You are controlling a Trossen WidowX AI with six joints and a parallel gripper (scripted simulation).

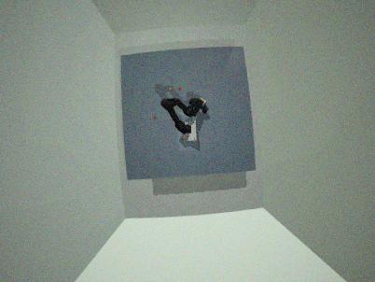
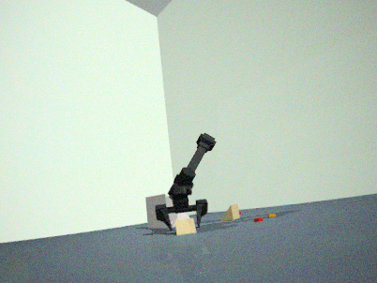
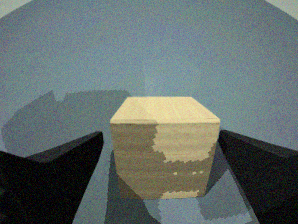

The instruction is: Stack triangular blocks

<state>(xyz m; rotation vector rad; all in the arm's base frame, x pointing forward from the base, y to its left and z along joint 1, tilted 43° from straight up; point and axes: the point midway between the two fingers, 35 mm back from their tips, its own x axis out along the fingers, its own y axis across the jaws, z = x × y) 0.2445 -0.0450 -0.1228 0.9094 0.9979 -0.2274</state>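
Now: gripper tip 10 mm below the tan triangular block. Also, from my gripper tip: small red piece 150 mm ahead, 210 mm to the left, 10 mm below; then small orange piece 140 mm ahead, 300 mm to the left, 10 mm below.
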